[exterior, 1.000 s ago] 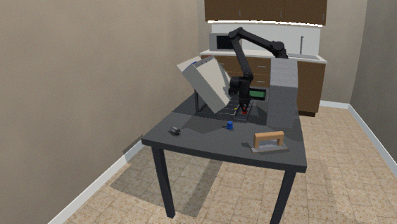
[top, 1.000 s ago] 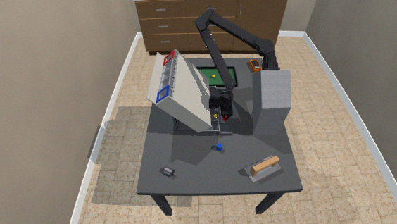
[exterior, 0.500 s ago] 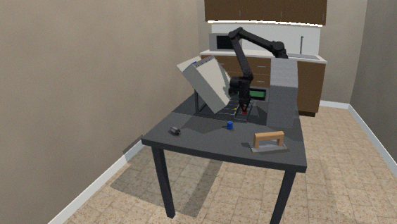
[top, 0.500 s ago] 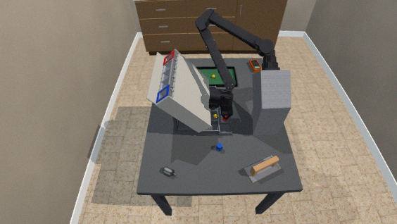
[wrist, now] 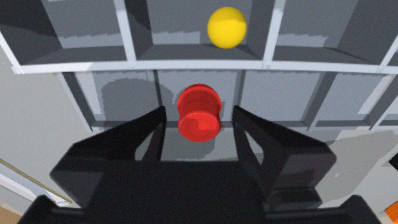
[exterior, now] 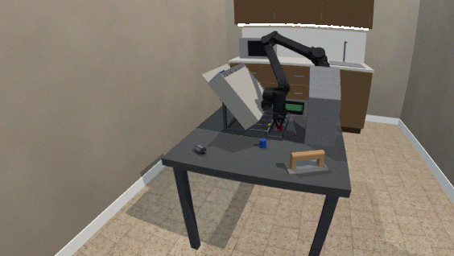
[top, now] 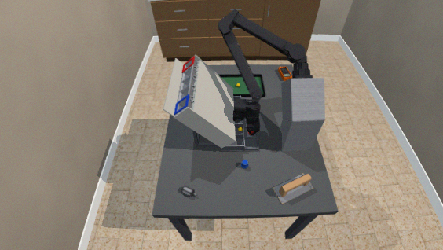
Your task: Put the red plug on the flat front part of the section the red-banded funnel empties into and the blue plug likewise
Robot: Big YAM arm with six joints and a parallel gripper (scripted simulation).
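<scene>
The red plug is 10 mm below my hand. From my hand the other things lie so: blue plug 210 mm to the left, 30 mm ahead, 20 mm below; then beige cover 200 mm ahead, 170 mm above, 60 mm to the right; then green marble tray 400 mm to the right, 110 mm ahead, 30 mm below.
</scene>
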